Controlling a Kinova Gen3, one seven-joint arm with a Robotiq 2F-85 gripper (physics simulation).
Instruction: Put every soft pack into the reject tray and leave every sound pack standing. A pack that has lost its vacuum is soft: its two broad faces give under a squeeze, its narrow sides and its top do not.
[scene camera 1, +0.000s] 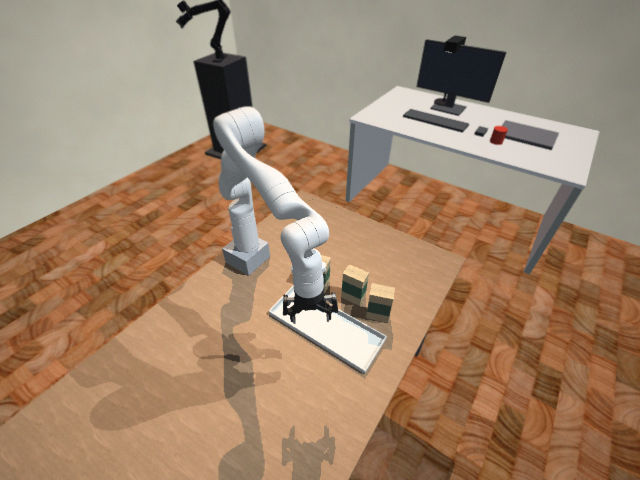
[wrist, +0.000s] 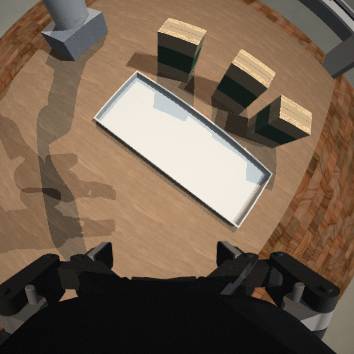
Note:
In view: my gripper (scene camera 1: 311, 320) and a white reject tray (scene camera 1: 354, 342).
The white reject tray is seen too in the wrist view (wrist: 175, 137). My gripper shows as well in the wrist view (wrist: 164, 254).

